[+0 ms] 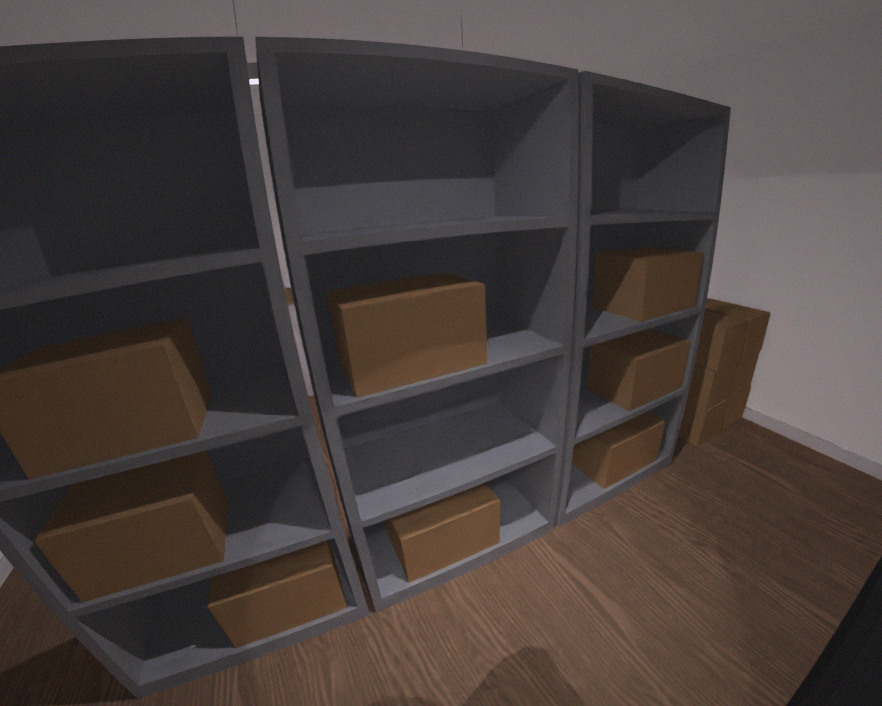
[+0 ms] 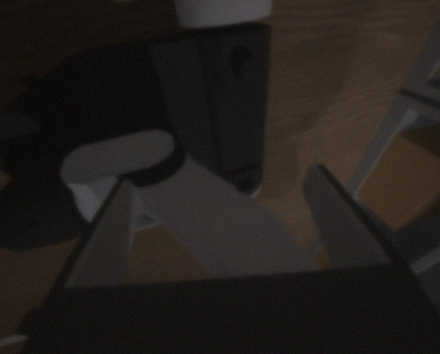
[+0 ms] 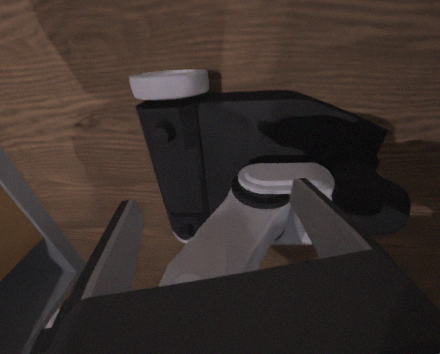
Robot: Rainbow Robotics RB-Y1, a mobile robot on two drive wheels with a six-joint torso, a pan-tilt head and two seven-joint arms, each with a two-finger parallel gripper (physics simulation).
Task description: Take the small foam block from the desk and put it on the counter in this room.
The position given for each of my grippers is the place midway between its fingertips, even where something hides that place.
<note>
I see my left gripper (image 2: 220, 183) and my right gripper (image 3: 218, 199).
</note>
